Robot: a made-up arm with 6 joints. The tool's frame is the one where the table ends. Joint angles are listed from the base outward.
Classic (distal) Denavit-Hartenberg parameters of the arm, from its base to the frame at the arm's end. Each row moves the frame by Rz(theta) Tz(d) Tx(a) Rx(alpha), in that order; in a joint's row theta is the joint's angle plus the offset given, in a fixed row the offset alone. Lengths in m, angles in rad.
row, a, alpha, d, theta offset
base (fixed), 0.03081, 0, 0, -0.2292
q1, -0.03, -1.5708, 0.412, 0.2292
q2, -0.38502, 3.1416, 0, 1.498
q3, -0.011, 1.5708, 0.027, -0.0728
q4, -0.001, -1.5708, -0.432, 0
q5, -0.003, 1.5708, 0.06, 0
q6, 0.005, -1.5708, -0.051, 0
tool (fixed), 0, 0, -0.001, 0
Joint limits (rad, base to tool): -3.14..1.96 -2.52..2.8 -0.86..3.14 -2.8..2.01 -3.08..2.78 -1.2..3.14
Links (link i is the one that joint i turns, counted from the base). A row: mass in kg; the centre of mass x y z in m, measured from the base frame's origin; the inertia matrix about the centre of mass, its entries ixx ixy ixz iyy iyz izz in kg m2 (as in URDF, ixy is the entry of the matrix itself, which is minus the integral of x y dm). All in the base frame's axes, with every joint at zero. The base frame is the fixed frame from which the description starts. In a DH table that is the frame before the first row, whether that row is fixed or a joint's. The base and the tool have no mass.
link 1: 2.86; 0.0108 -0.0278 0.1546; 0.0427 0 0.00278 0.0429 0 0.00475
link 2: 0.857; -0.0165 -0.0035 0.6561; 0.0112 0 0.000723 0.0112 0 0.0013
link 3: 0.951; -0.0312 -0.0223 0.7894; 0.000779 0 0 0.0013 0 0.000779
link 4: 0.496; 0.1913 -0.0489 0.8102; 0.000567 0 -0.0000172 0.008 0 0.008
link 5: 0.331; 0.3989 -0.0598 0.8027; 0.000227 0 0 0.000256 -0.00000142 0.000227
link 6: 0.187; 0.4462 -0.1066 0.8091; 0.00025 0.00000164 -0.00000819 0.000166 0 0.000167
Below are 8 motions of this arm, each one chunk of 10 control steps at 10 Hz.
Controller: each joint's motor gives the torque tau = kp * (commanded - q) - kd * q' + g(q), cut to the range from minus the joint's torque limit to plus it. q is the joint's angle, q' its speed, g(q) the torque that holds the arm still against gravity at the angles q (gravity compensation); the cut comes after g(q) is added. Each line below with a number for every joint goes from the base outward.
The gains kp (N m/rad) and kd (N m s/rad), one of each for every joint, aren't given. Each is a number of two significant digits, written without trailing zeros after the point. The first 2 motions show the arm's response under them.
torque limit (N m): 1.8 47 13 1.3 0.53 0.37
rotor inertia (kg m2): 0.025 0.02 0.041 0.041 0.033 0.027
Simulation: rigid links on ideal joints. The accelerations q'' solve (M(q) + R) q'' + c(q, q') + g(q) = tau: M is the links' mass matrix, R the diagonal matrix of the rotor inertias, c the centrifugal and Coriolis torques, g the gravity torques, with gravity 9.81 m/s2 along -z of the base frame. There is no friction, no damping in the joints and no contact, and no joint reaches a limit. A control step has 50 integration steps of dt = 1/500 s. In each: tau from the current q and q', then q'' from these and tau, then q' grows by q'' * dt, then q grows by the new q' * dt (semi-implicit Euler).
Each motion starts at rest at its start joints. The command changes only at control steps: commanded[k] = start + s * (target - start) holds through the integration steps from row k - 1 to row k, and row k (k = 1, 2, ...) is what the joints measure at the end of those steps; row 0 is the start. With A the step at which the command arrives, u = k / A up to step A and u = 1 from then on. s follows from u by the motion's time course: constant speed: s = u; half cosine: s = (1 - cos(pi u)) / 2; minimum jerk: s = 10 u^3 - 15 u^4 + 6 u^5; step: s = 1 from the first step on.
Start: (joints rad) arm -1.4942 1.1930 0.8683 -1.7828 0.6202 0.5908
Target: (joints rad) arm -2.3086 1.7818 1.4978 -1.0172 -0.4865 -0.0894
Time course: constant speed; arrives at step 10
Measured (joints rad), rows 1 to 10:
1: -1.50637 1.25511 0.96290 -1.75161 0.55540 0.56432
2: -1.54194 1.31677 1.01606 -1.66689 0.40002 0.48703
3: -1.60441 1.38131 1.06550 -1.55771 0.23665 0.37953
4: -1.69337 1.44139 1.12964 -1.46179 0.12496 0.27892
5: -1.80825 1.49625 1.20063 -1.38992 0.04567 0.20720
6: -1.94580 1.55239 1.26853 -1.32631 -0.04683 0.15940
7: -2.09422 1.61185 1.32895 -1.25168 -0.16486 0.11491
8: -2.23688 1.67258 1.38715 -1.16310 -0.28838 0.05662
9: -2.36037 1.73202 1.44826 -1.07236 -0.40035 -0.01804
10: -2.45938 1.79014 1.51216 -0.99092 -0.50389 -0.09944
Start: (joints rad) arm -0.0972 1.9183 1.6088 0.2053 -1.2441 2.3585
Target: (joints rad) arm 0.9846 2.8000 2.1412 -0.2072 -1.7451 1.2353
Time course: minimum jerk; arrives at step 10
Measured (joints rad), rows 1 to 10:
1: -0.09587 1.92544 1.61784 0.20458 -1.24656 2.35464
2: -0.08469 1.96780 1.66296 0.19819 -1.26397 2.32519
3: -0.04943 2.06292 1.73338 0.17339 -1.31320 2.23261
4: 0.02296 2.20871 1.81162 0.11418 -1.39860 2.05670
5: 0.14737 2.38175 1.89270 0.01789 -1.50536 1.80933
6: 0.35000 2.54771 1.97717 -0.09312 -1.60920 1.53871
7: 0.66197 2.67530 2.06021 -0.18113 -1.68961 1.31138
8: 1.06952 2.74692 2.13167 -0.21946 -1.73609 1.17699
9: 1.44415 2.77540 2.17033 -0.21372 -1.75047 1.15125
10: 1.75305 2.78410 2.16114 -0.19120 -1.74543 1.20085
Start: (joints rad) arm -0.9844 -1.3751 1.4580 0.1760 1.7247 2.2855
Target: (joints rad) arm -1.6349 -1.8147 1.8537 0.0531 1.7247 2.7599
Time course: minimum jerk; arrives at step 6
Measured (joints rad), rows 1 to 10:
1: -0.98683 -1.38636 1.46237 0.16932 1.72470 2.29208
2: -1.00228 -1.45042 1.50427 0.13305 1.72438 2.33663
3: -1.03955 -1.58696 1.63916 0.07047 1.72183 2.45763
4: -1.10393 -1.75270 1.82522 0.03611 1.71670 2.64814
5: -1.20264 -1.85816 1.94761 0.06934 1.71607 2.82978
6: -1.32986 -1.85761 1.92865 0.12659 1.72330 2.90855
7: -1.47376 -1.80695 1.82769 0.11818 1.72734 2.86369
8: -1.63197 -1.77998 1.78714 0.03468 1.72353 2.75645
9: -1.78509 -1.79769 1.82738 -0.02925 1.72001 2.68209
10: -1.91900 -1.82384 1.87459 -0.00293 1.72119 2.68625

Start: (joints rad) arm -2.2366 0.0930 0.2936 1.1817 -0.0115 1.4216
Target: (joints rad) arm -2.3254 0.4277 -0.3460 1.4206 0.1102 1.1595
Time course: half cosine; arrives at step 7
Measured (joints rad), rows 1 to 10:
1: -2.24111 0.10498 0.27186 1.18980 -0.00656 1.41558
2: -2.25559 0.15102 0.18314 1.22030 0.01125 1.38917
3: -2.27444 0.23296 0.02313 1.27280 0.03961 1.33419
4: -2.29152 0.32047 -0.15196 1.33240 0.06834 1.26018
5: -2.30893 0.38512 -0.28160 1.38620 0.09211 1.18831
6: -2.32681 0.42328 -0.34985 1.42460 0.10939 1.13893
7: -2.33776 0.43425 -0.36644 1.43834 0.11608 1.12415
8: -2.33634 0.42851 -0.34755 1.42914 0.11238 1.14012
9: -2.32656 0.42488 -0.33415 1.41466 0.10745 1.16540
10: -2.31785 0.42696 -0.34415 1.41122 0.10787 1.17868

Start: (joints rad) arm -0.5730 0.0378 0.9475 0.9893 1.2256 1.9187
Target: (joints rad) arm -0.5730 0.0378 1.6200 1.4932 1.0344 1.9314
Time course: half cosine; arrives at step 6
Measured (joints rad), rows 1 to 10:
1: -0.57057 0.04458 0.99115 1.00320 1.21734 1.91960
2: -0.56479 0.05142 1.12275 1.06685 1.18440 1.92272
3: -0.56684 0.04413 1.31659 1.20157 1.12591 1.92710
4: -0.57725 0.02904 1.50931 1.37417 1.06466 1.92987
5: -0.58143 0.01973 1.63491 1.51457 1.02591 1.92971
6: -0.58050 0.02143 1.65571 1.56522 1.01903 1.92798
7: -0.57480 0.03559 1.61912 1.53265 1.03206 1.92780
8: -0.56734 0.04851 1.59862 1.48058 1.04210 1.93091
9: -0.56846 0.04494 1.60827 1.46091 1.03920 1.93482
10: -0.57475 0.03475 1.62755 1.47611 1.03198 1.93546

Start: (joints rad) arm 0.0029 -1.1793 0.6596 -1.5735 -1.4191 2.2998
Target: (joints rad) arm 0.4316 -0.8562 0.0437 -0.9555 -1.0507 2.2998
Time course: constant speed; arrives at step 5
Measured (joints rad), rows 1 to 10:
1: 0.01612 -1.13514 0.57687 -1.52431 -1.37662 2.30511
2: 0.06872 -1.03956 0.38851 -1.38327 -1.27221 2.31033
3: 0.19622 -0.95581 0.21687 -1.19188 -1.15970 2.30373
4: 0.39364 -0.90771 0.12485 -1.02279 -1.08616 2.29123
5: 0.57751 -0.85498 0.03968 -0.89891 -1.03652 2.28705
6: 0.70040 -0.83831 -0.01160 -0.87047 -1.02103 2.29027
7: 0.74723 -0.85299 0.03862 -0.93434 -1.04645 2.29665
8: 0.70991 -0.86362 0.07260 -0.98910 -1.06601 2.30382
9: 0.58682 -0.85973 0.04685 -0.98868 -1.06051 2.30751
10: 0.39877 -0.85417 0.02766 -0.96111 -1.04766 2.30439

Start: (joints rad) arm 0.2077 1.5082 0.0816 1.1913 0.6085 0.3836
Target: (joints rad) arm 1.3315 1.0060 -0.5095 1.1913 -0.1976 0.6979
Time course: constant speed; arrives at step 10
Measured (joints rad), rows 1 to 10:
1: 0.23262 1.45225 0.00430 1.18597 0.55893 0.39457
2: 0.30459 1.39834 -0.05717 1.17606 0.44561 0.42816
3: 0.42671 1.34949 -0.10340 1.17122 0.32873 0.47616
4: 0.60100 1.29765 -0.15924 1.17499 0.24893 0.52232
5: 0.81355 1.24830 -0.21553 1.18601 0.19198 0.55712
6: 1.01943 1.19815 -0.27363 1.20319 0.12630 0.58304
7: 1.18542 1.14781 -0.33788 1.21668 0.04131 0.60794
8: 1.30174 1.09832 -0.40357 1.21718 -0.05053 0.63728
9: 1.36102 1.04816 -0.46502 1.20866 -0.13485 0.67142
10: 1.37596 0.99752 -0.52368 1.19763 -0.21188 0.70634

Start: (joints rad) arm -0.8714 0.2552 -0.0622 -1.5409 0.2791 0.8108
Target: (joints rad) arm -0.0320 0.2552 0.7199 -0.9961 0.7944 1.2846
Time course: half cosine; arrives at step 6
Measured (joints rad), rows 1 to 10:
1: -0.84693 0.25954 -0.01425 -1.52091 0.30116 0.82268
2: -0.75662 0.26519 0.14615 -1.43997 0.38738 0.87820
3: -0.57660 0.26324 0.38178 -1.28311 0.54012 1.00090
4: -0.29522 0.25613 0.59165 -1.09106 0.70602 1.17088
5: 0.04790 0.25546 0.71579 -0.94550 0.81620 1.32609
6: 0.31043 0.25499 0.73666 -0.91376 0.83636 1.39945
7: 0.46017 0.25766 0.71485 -0.97252 0.79822 1.37022
8: 0.50416 0.26168 0.70745 -1.04500 0.76547 1.28636
9: 0.45118 0.25902 0.71516 -1.06733 0.77063 1.22294
10: 0.29787 0.25709 0.72143 -1.03779 0.79320 1.22068

